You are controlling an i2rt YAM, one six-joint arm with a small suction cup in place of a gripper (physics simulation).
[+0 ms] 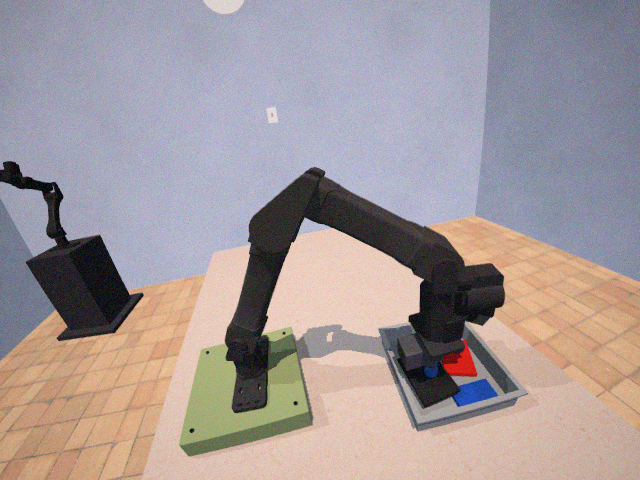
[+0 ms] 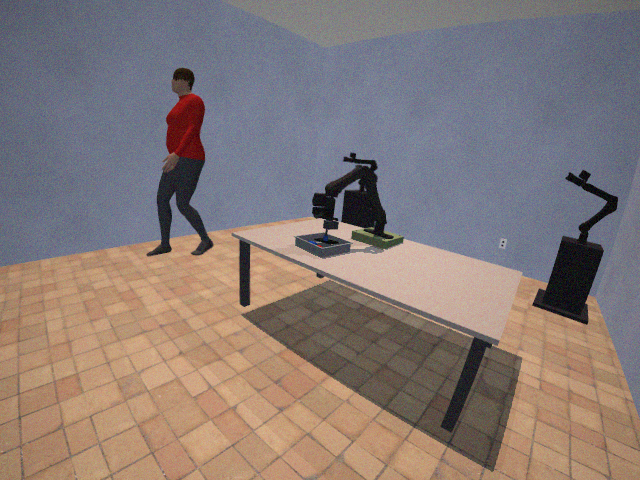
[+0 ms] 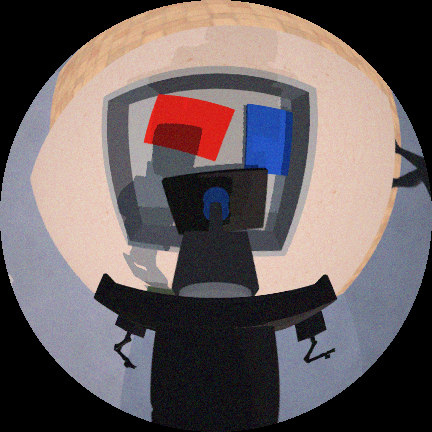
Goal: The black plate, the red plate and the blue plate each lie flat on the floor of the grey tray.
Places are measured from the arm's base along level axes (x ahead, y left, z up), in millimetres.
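Where they show: hand at its tool point: (image 1: 430,373) (image 2: 325,242) (image 3: 215,193); arm's base at its link origin: (image 1: 253,370) (image 2: 378,234).
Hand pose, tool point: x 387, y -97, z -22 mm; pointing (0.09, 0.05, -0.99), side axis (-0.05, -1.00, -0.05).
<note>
Things, the pixels of their top centre, and the offset from my tool point. Level surfaces: height alone.
- black plate at its top centre: (image 3: 216,207) (image 1: 427,371) dy -2, dx -11, dz +16 mm
- grey tray at its top centre: (image 3: 196,169) (image 1: 443,356) (image 2: 323,239) dy +15, dx +36, dz +25 mm
- red plate at its top centre: (image 3: 184,123) (image 1: 456,355) dy +33, dx +89, dz -13 mm
- blue plate at its top centre: (image 3: 270,139) (image 1: 475,395) dy -68, dx +66, dz -13 mm
- beige table at its surface level: dz -25 mm
My suction cup (image 1: 431,370) (image 3: 216,199) (image 2: 326,233) sits on top of the black plate (image 1: 434,390) (image 3: 245,197) and holds it. The plate is level and low inside the near left part of the grey tray (image 1: 442,419) (image 3: 106,141) (image 2: 320,249). I cannot tell whether it touches the tray floor. The red plate (image 1: 463,364) (image 3: 197,116) lies flat on the tray floor at the far side. The blue plate (image 1: 475,391) (image 3: 266,137) lies flat at the near right, close to the tray wall. The black plate's far corner comes close to the blue plate.
The arm stands on a green base plate (image 1: 213,419) (image 2: 375,238) left of the tray on the beige table (image 1: 347,295). A person in a red top (image 2: 182,157) walks on the floor beyond the table. A black stand (image 1: 99,286) is on the floor at the left.
</note>
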